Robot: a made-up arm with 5 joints.
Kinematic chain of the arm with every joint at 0, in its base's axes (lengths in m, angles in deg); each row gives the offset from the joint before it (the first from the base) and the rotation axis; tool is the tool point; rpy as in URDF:
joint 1: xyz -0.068 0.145 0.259 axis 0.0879 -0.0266 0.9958
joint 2: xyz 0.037 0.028 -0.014 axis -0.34 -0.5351 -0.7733
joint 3: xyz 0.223 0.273 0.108 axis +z
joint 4: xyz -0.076 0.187 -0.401 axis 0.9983 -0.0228 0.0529
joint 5: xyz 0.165 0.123 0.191 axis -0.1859 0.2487 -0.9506
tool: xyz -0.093 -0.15 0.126 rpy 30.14 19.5 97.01
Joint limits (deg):
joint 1: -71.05..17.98
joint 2: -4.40..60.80
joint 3: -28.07..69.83
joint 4: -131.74..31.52
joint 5: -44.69..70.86
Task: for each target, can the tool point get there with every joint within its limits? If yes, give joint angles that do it. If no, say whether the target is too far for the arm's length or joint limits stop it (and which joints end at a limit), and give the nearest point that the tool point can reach.
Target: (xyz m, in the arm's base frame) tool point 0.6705 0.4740 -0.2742
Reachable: yes | joints -49.05 1.93 4.80 -99.05 53.62
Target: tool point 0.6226 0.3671 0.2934
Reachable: yes | joints -12.95 47.18 -13.47 -25.52 22.45
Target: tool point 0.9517 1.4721 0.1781
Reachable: no: too far | nearest point 0.5698 0.9127 0.0727 | short by 0.685 m
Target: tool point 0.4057 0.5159 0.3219
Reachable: yes | joints 10.72 48.06 12.43 -19.27 -34.35
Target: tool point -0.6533 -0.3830 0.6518
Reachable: no: joint limits stop it (at a limit: joint 1, joint 2, joint 3, joint 4, joint 5) | nearest point 0.0070 -0.2422 0.3664 | short by 0.733 m
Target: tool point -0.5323 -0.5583 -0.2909
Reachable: no: joint limits stop it (at a limit: joint 1, joint 2, joint 3, joint 4, joint 5) | nearest point 0.0603 -0.3682 -0.3508 | short by 0.625 m
